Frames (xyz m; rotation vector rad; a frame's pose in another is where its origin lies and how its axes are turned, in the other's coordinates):
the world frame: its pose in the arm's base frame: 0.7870 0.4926 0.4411 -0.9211 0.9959 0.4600
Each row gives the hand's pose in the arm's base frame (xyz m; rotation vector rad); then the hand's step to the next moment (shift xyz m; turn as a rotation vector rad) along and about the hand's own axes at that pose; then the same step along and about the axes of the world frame.
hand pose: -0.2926 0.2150 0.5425 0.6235 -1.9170 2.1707
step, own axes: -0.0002 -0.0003 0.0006 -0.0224 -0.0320 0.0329
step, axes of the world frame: 0.0000 -0.0007 -0.0002 0.0018 -0.0508 0.0050
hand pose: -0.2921 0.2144 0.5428 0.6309 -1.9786 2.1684
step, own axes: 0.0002 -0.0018 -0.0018 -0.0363 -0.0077 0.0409
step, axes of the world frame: -0.0015 0.0003 0.0020 0.0286 -0.0469 -0.0056
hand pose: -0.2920 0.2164 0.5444 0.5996 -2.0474 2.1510
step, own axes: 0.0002 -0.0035 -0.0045 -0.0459 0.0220 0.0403
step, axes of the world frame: -0.0031 0.0010 0.0047 0.0549 -0.0319 -0.0136
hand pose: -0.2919 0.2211 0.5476 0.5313 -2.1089 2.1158
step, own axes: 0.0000 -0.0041 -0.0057 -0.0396 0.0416 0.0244
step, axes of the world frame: -0.0037 0.0012 0.0058 0.0606 -0.0066 -0.0132
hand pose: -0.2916 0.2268 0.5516 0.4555 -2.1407 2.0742
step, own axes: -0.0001 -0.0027 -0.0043 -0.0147 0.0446 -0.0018
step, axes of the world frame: -0.0025 0.0008 0.0044 0.0404 0.0229 -0.0070
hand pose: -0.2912 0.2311 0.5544 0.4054 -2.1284 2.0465
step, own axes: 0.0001 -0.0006 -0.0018 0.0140 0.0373 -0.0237
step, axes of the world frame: -0.0007 0.0007 0.0016 0.0115 0.0449 -0.0008
